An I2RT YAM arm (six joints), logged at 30 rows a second.
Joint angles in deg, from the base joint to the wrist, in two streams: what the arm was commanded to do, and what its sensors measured. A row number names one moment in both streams.
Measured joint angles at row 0: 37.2 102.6 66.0 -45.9 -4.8 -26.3
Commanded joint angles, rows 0 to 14: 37.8 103.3 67.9 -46.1 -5.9 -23.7; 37.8 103.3 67.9 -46.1 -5.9 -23.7; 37.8 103.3 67.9 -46.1 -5.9 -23.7; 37.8 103.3 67.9 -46.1 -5.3 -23.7; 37.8 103.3 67.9 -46.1 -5.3 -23.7; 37.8 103.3 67.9 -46.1 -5.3 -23.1; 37.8 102.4 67.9 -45.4 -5.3 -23.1; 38.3 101.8 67.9 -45.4 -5.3 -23.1; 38.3 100.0 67.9 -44.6 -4.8 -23.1; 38.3 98.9 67.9 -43.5 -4.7 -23.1; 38.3 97.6 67.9 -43.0 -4.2 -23.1; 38.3 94.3 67.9 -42.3 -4.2 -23.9; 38.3 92.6 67.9 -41.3 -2.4 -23.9; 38.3 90.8 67.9 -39.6 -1.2 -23.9; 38.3 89.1 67.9 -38.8 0.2 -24.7
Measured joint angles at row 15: 37.9 96.4 66.1 -44.2 -3.4 -24.2
